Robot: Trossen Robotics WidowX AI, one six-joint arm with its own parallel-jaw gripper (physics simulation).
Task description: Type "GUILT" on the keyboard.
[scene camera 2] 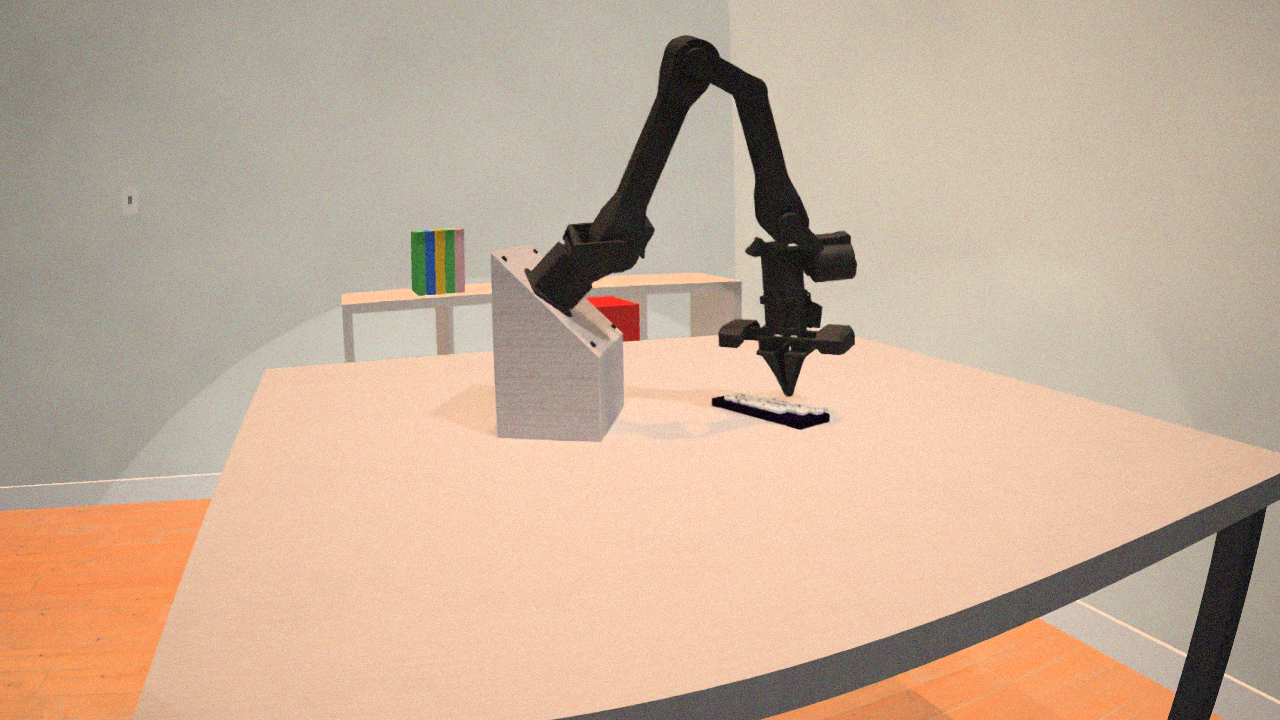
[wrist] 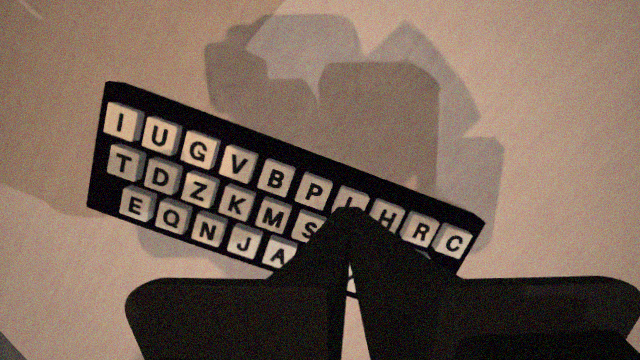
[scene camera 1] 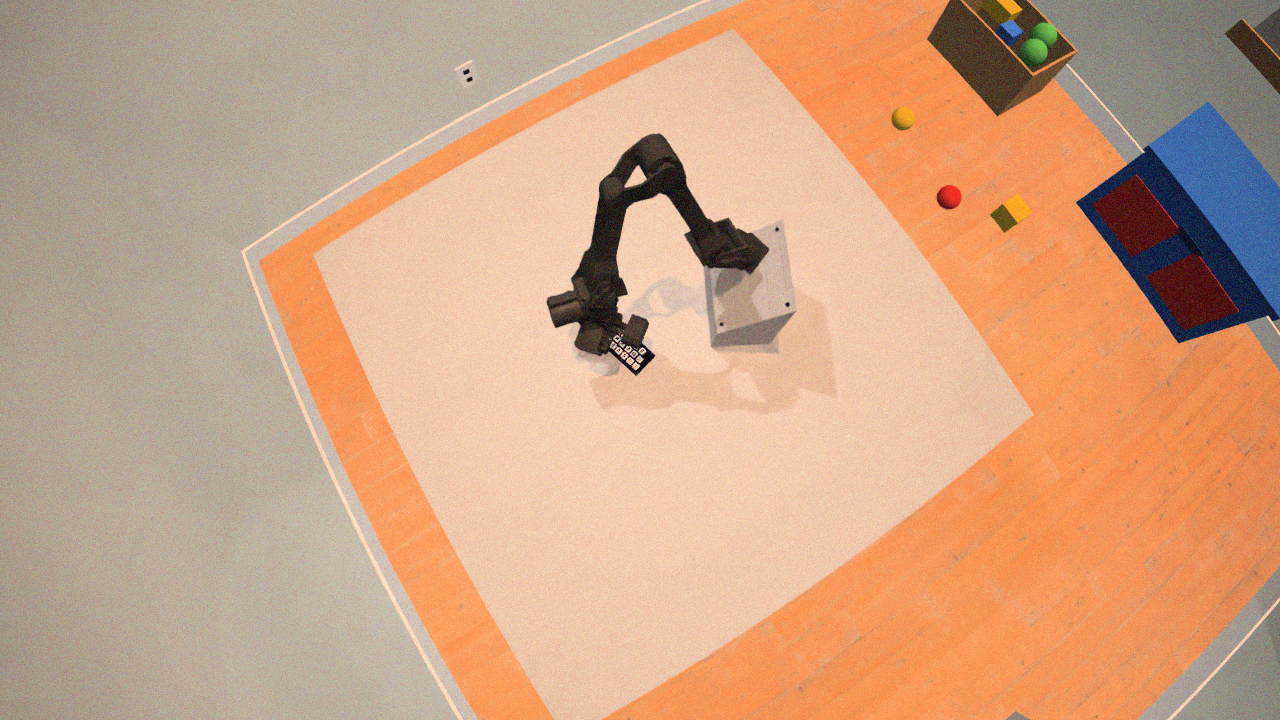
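Where they show: gripper, fingertip midpoint: (scene camera 2: 789, 396) (wrist: 347, 217); arm's base at its link origin: (scene camera 2: 546, 293) (scene camera 1: 750, 253).
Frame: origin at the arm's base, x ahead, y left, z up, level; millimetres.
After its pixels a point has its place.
A black keyboard (scene camera 1: 640, 366) {x 294, y -42, z -168 mm} (scene camera 2: 759, 415) {x 250, y -137, z -175 mm} (wrist: 295, 150) {x 311, y -122, z -169 mm} with white letter keys lies flat on the table. In the wrist view, its top row reads I (wrist: 120, 122) {x 301, y -50, z -163 mm}, U (wrist: 160, 136) {x 300, y -67, z -163 mm}, G (wrist: 199, 151) {x 299, y -84, z -163 mm}, V, B, P, then the L key (wrist: 345, 198) {x 299, y -149, z -163 mm}, H, R, C. The T key (wrist: 123, 162) {x 284, y -53, z -163 mm} is at the left of the second row. My gripper (scene camera 2: 787, 392) {x 295, y -150, z -152 mm} (wrist: 347, 217) {x 295, y -150, z -152 mm} is shut and empty, its tips a little above the keyboard. In the wrist view the tips overlap the lower part of L; the fingers hide several keys right of S and A.
The arm's grey wedge base (scene camera 1: 751, 295) {x 68, y 55, z -8 mm} (scene camera 2: 550, 376) {x -23, y -42, z -98 mm} stands on the table (scene camera 1: 537, 501) {x 661, y -17, z -181 mm} (scene camera 2: 572, 537) {x -186, y -326, z -180 mm} beside the keyboard. Beyond the table are a low shelf (scene camera 2: 393, 299) with books (scene camera 2: 436, 262), a red box (scene camera 2: 617, 315), a toy bin (scene camera 1: 984, 62) and a blue cabinet (scene camera 1: 1226, 188).
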